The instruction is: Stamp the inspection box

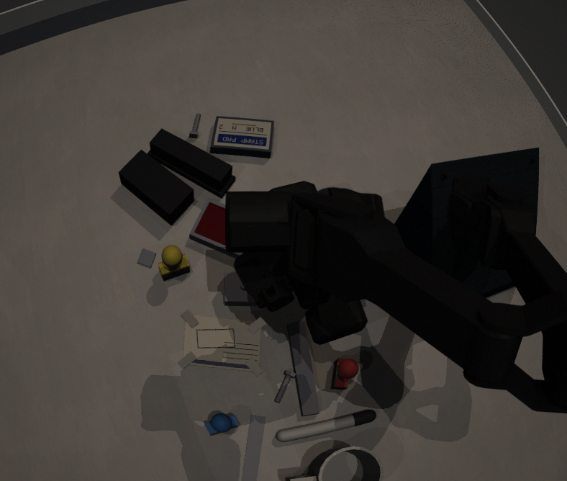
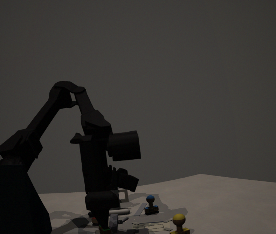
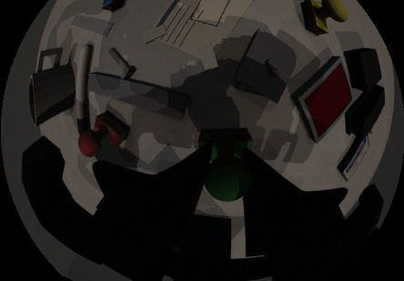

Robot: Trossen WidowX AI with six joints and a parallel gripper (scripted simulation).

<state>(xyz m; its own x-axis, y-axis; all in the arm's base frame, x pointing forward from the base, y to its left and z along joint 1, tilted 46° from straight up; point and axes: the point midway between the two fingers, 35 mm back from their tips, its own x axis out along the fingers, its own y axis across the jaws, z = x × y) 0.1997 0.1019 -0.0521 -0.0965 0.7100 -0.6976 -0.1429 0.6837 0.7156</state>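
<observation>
The red ink pad is 100 mm to the right of my gripper tip, 80 mm ahead of it and 30 mm below it. From my gripper tip the other things lie so: green-knobbed stamp (right at my gripper tip); red stamp (120 mm to the left, 30 mm behind, 20 mm below); yellow stamp (160 mm ahead, 60 mm to the right, 20 mm below).
</observation>
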